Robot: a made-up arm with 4 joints. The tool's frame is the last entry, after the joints.
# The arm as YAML. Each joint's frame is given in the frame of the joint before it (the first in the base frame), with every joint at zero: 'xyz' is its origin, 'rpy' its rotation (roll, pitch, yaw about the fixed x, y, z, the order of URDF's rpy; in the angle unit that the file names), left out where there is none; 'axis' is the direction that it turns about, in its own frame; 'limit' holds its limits. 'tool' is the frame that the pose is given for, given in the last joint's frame.
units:
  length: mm
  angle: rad
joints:
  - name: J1
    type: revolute
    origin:
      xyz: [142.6, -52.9, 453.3]
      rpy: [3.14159, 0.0, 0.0]
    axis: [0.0, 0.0, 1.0]
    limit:
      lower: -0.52
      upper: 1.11
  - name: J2
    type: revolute
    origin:
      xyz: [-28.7, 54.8, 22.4]
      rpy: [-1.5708, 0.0, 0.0]
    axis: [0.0, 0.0, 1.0]
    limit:
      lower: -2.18
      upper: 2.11
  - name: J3
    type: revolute
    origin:
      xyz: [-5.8, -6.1, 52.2]
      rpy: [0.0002, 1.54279, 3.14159]
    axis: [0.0, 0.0, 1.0]
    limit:
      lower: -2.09
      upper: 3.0
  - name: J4
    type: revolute
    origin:
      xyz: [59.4, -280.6, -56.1]
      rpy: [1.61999, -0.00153, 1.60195]
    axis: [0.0, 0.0, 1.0]
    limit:
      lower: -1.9
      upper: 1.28
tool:
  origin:
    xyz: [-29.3, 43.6, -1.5]
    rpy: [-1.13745, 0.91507, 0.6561]
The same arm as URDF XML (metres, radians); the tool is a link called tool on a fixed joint. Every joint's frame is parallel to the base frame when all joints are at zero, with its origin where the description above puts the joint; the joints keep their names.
<robot name="arm">
<joint name="tool_fixed" type="fixed"><parent link="link4"/><child link="tool"/><origin xyz="-0.0436 0.0003 0.0293" rpy="1.248 0.4759 -2.0239"/></joint>
<joint name="J4" type="revolute"><parent link="link3"/><child link="link4"/><origin xyz="0.0545 0.061 0.2806"/><axis xyz="0.0212 0.999288 -0.0312"/><limit lower="-1.9" upper="1.28"/></joint>
<joint name="J3" type="revolute"><parent link="link2"/><child link="link3"/><origin xyz="-0.0058 -0.0522 -0.0061"/><axis xyz="-0.999608 -0.028 0.0002"/><limit lower="-2.09" upper="3"/></joint>
<joint name="J2" type="revolute"><parent link="link1"/><child link="link2"/><origin xyz="-0.0287 -0.0548 -0.0224"/><axis xyz="0 -1 0"/><limit lower="-2.18" upper="2.11"/></joint>
<joint name="J1" type="revolute"><parent link="base_link"/><child link="link1"/><origin xyz="0.1426 -0.0529 0.4533"/><axis xyz="0 0 -1"/><limit lower="-0.52" upper="1.11"/></joint>
<link name="base_link"/>
<link name="link1"/>
<link name="link2"/>
<link name="link3"/>
<link name="link4"/>
<link name="tool"/>
</robot>

